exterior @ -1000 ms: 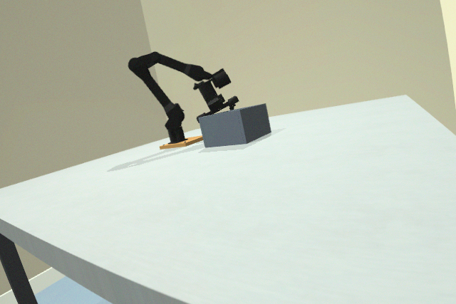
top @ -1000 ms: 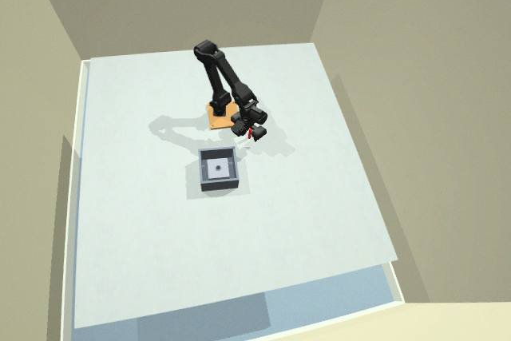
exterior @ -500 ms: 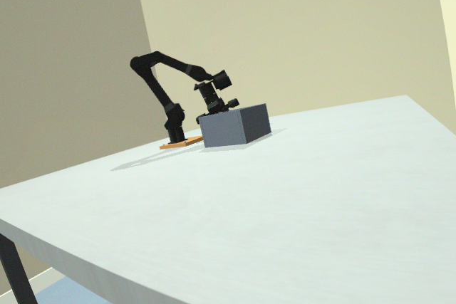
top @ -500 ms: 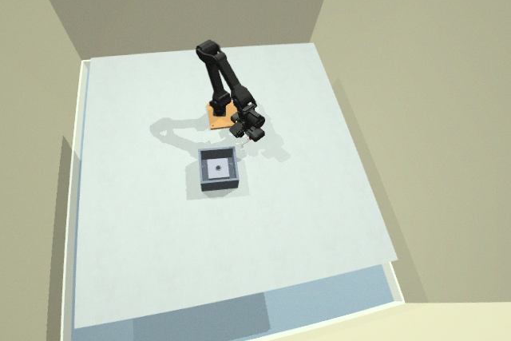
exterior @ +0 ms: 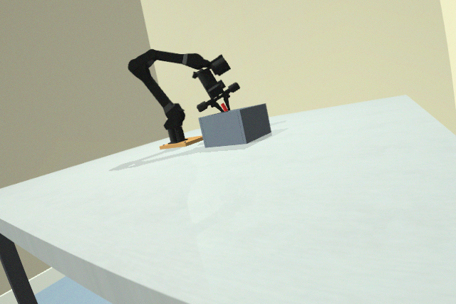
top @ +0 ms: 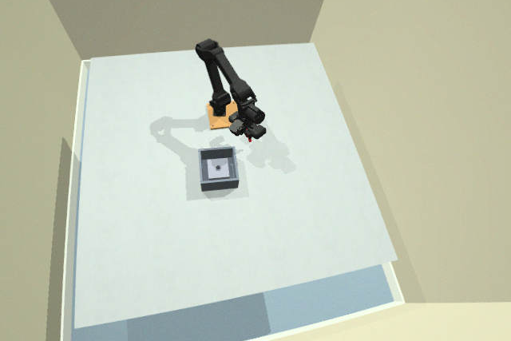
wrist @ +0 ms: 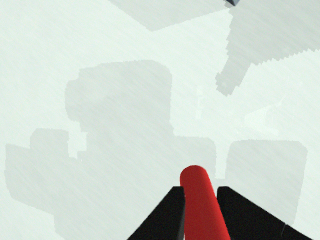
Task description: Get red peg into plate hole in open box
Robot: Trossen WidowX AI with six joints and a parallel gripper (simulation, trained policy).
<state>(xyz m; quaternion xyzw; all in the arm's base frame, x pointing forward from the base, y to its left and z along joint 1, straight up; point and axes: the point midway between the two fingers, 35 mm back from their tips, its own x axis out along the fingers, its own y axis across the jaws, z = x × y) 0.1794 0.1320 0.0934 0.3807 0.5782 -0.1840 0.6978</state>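
The pale plate is 140 mm to the right of my gripper tip, 140 mm ahead of it and 30 mm below it. From my gripper tip the other things lie so: grey box 140 mm to the right, 140 mm ahead, 50 mm below; red peg 20 mm above, 10 mm behind.
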